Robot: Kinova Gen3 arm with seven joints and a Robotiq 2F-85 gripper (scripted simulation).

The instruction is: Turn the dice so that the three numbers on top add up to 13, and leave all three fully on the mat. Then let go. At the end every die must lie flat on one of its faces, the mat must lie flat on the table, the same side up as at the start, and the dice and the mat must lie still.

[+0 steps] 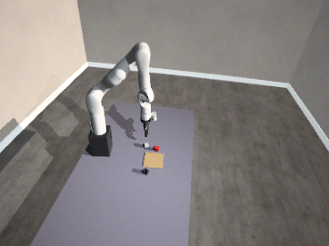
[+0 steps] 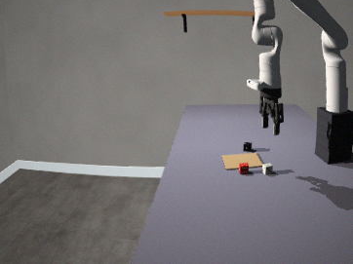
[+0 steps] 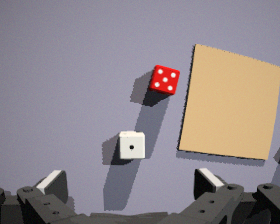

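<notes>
The white die lies 14 cm below my hand. Also, from my hand: black die 25 cm to the right, 14 cm below, 6 cm ahead; then tan mat 15 cm below, 12 cm to the right, 9 cm ahead; then red die 14 cm below, 9 cm ahead, 2 cm to the right.
</notes>
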